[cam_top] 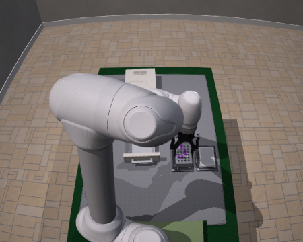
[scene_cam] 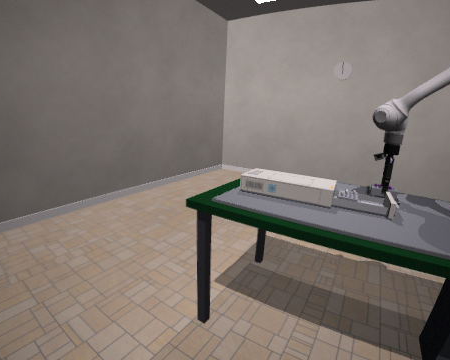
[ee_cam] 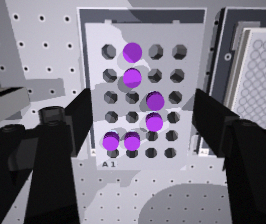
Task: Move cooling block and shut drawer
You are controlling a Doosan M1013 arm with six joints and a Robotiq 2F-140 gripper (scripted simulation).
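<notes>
Now: hand 30 mm above the cooling block. The rest, counted from my hand: drawer: 220 mm to the left, 110 mm ahead, 30 mm below; then deck slot D1: 70 mm below; then pale well plate: 140 mm to the right, 50 mm below, 10 mm behind.
</notes>
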